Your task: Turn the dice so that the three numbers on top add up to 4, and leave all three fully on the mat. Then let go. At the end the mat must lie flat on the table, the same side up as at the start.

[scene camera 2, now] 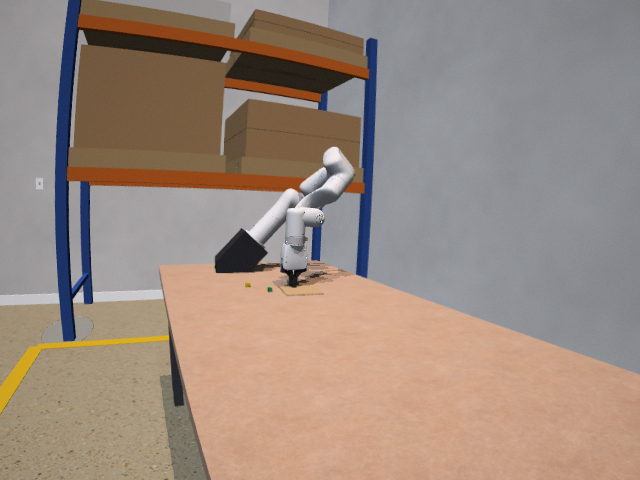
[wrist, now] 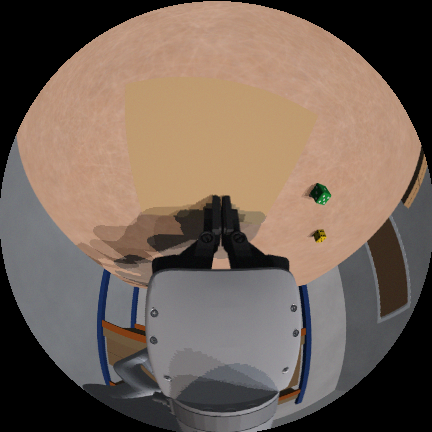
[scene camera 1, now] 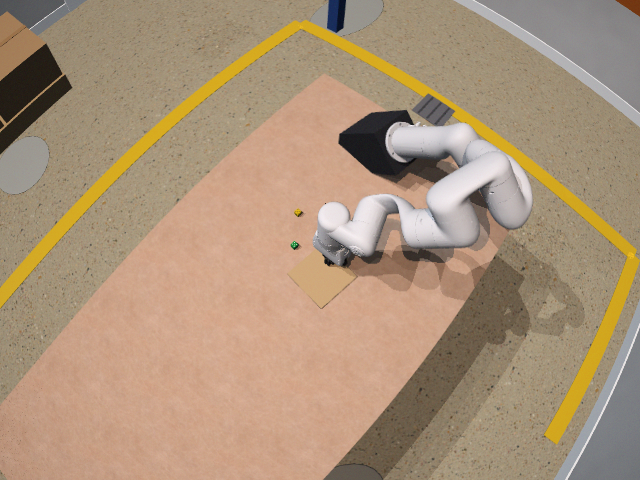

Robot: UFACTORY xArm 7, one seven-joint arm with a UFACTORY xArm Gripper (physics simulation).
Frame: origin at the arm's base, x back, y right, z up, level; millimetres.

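Seen in the pictures: gripper, between the fingertips: (scene camera 2: pixel 292 286) (wrist: pixel 219 205) (scene camera 1: pixel 329 261); arm's base, origin of its link: (scene camera 2: pixel 254 240) (scene camera 1: pixel 401 142).
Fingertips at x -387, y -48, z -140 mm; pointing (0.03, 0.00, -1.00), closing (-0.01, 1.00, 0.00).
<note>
Offsets run from my fingertips to a thing's top centre. Level surfaces: height alone.
A plain tan square mat @(dx -46, dy -11, dz +0 mm) (scene camera 1: pixel 321 284) (scene camera 2: pixel 305 291) (wrist: pixel 215 135) lies flat on the table. A green die @(dx -31, dy +106, dz +12 mm) (scene camera 1: pixel 294 245) (scene camera 2: pixel 269 289) (wrist: pixel 320 194) with white pips rests on the table beside the mat. A smaller-looking yellow die @(dx +55, dy +168, dz +12 mm) (scene camera 1: pixel 298 212) (scene camera 2: pixel 248 284) (wrist: pixel 320 235) with dark pips rests on the table farther from the mat. Their top numbers are hard to read. My gripper (scene camera 1: pixel 329 262) (scene camera 2: pixel 293 284) (wrist: pixel 219 205) points down, low at the mat's edge nearest the arm base. Its fingers are shut together, and no die shows between them. The third die does not show in any view.
The tabletop @(dz -4 mm) (scene camera 1: pixel 206 335) (scene camera 2: pixel 361 387) (wrist: pixel 220 40) is pinkish. The arm's black base (scene camera 1: pixel 369 142) (scene camera 2: pixel 240 253) stands near the table's end. A blue and orange shelf rack (scene camera 2: pixel 63 206) with large boxes stands behind it. Arm shadows fall across the mat's near edge.
</note>
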